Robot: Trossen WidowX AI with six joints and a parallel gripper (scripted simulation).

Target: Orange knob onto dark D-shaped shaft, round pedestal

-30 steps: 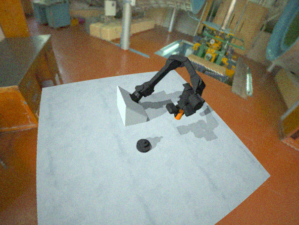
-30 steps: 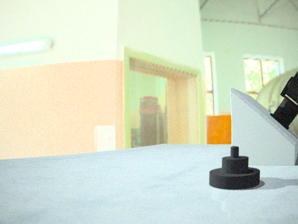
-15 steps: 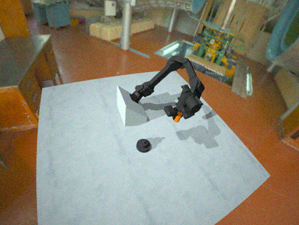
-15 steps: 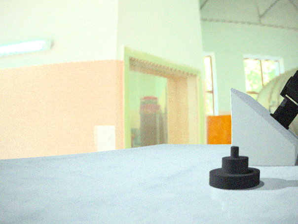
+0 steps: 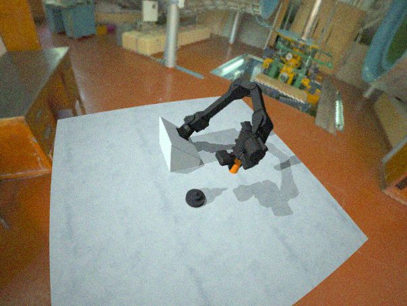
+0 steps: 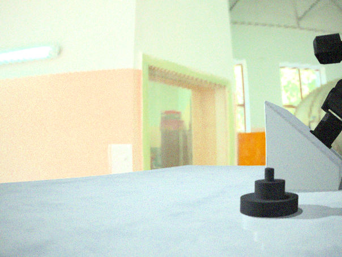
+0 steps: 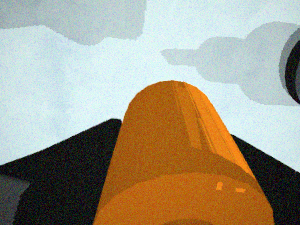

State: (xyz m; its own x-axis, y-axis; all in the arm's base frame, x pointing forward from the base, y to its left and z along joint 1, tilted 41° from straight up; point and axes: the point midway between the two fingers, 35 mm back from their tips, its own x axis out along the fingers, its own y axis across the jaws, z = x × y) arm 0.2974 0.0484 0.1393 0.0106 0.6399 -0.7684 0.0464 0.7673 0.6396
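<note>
My gripper tip is 170 mm to the left of the dark round pedestal, 100 mm above it and 20 mm short of it. Round my gripper tip: orange knob (20 mm above).
</note>
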